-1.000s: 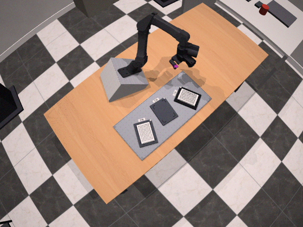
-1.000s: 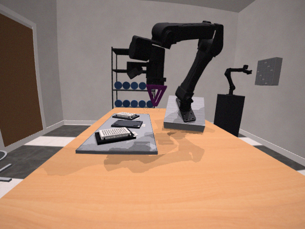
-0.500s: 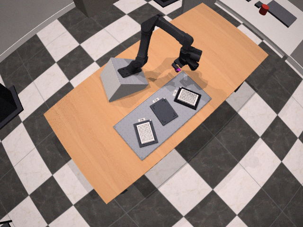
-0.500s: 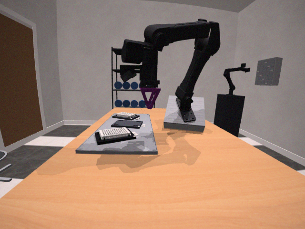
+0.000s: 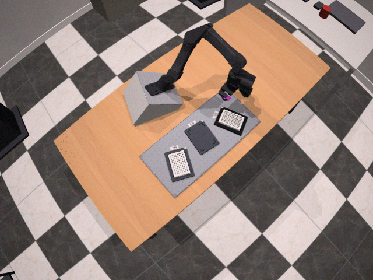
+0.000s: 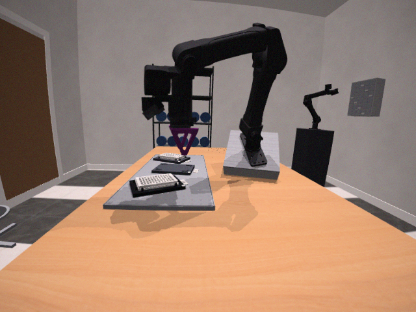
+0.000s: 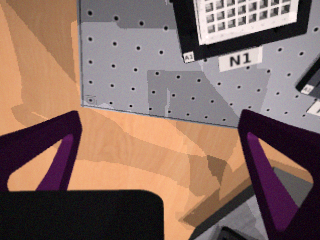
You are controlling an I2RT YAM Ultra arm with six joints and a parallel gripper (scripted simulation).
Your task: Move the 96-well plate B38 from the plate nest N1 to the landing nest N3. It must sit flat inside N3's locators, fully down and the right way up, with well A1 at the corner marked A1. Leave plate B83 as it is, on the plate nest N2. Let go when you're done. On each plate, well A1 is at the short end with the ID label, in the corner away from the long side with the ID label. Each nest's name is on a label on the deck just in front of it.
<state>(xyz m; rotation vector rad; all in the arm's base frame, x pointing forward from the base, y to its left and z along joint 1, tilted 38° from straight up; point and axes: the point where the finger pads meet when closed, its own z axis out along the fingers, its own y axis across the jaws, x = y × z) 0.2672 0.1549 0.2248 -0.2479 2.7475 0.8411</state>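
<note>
The black plate nest N1 is 9 cm ahead of my hand, 5 cm to the right of it and 13 cm below it. The rest, counted from my hand: dark landing nest N3: 6 cm ahead, 24 cm to the right, 13 cm below; N2 label: 2 cm ahead, 39 cm to the right, 14 cm below; N1 label: 1 cm ahead, 9 cm to the right, 14 cm below.
</note>
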